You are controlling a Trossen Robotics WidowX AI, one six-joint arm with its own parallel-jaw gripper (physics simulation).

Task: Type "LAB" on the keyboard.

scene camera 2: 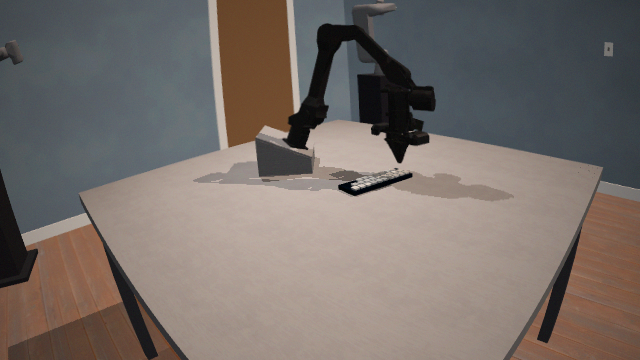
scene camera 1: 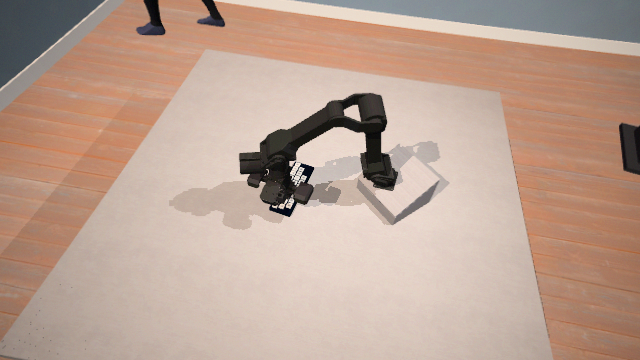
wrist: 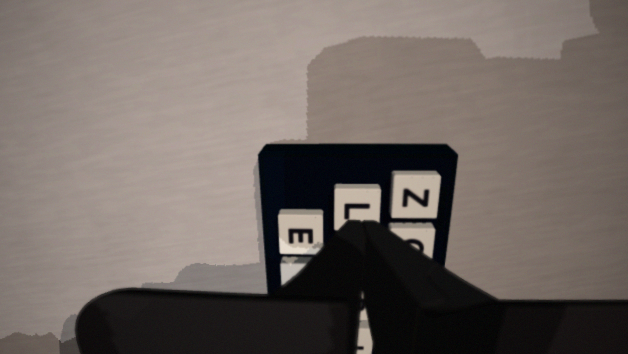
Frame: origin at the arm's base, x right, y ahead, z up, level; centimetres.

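Seen in the pictures: gripper, fingertip midpoint: [scene camera 2: 399, 162] [wrist: 360, 234]; arm's base, link origin: [scene camera 2: 294, 144] [scene camera 1: 385, 179].
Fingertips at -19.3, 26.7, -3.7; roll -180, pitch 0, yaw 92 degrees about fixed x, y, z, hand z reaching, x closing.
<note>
Pixels of each thing's middle, then the offset from my fingertips to it, as dx, dy, dz. Level surfaces: height alone.
- keyboard, body centre: [scene camera 2: 377, 180] [scene camera 1: 292, 187] +8.7, +0.5, -3.0
- L key, body centre: [wrist: 356, 207] +0.2, +0.0, -2.4
- Z key, body centre: [wrist: 414, 194] -0.4, +2.0, -2.4
- E key, body centre: [wrist: 301, 232] +1.3, -1.9, -2.4
- table, surface height: dz -3.8
The keyboard [scene camera 1: 308, 170] [scene camera 2: 375, 181] [wrist: 310, 167] is a dark blue board with white letter keys, lying flat on the table. My gripper [scene camera 2: 399, 161] [wrist: 360, 234] is shut and empty, pointing down. In scene camera 2 its tip hangs a little above the keyboard's far end. In the wrist view the fingertips overlap the lower edge of the L key [wrist: 357, 200]. The Z key [wrist: 416, 195] is to its right and the E key [wrist: 301, 232] to its left. The fingers cover most other keys; the A and B keys cannot be made out.
The arm's base stands on a grey wedge-shaped block [scene camera 1: 407, 187] [scene camera 2: 285, 157] beside the keyboard. The table [scene camera 1: 320, 290] [scene camera 2: 320, 260] carries both, and the arm casts shadows over it. A person's feet [scene camera 1: 151, 30] show on the floor beyond the table.
</note>
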